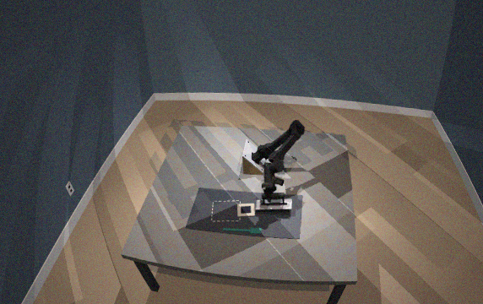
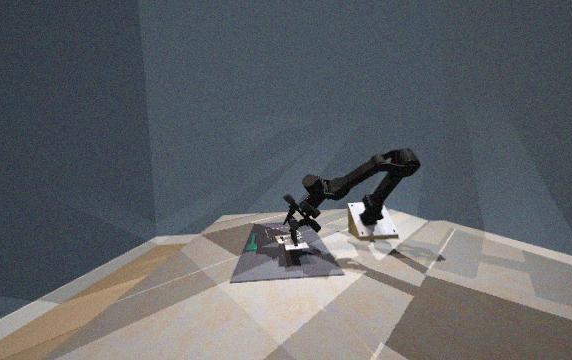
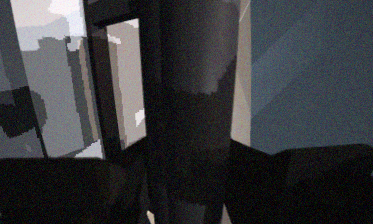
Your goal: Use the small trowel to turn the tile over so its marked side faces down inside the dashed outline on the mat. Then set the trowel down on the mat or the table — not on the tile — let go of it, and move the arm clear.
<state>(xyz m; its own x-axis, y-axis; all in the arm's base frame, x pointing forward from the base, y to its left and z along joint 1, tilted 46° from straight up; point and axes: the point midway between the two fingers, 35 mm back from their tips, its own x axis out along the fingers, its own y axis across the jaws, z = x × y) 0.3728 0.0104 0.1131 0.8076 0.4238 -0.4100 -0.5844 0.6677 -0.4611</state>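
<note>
The tile is 130 mm to the right of my gripper tip, 90 mm below it and 20 mm behind it. From my gripper tip the other things lie so: dark mat (130 mm to the right, 110 mm below, 10 mm behind); then teal bar (130 mm ahead, 120 mm to the right, 90 mm below).
</note>
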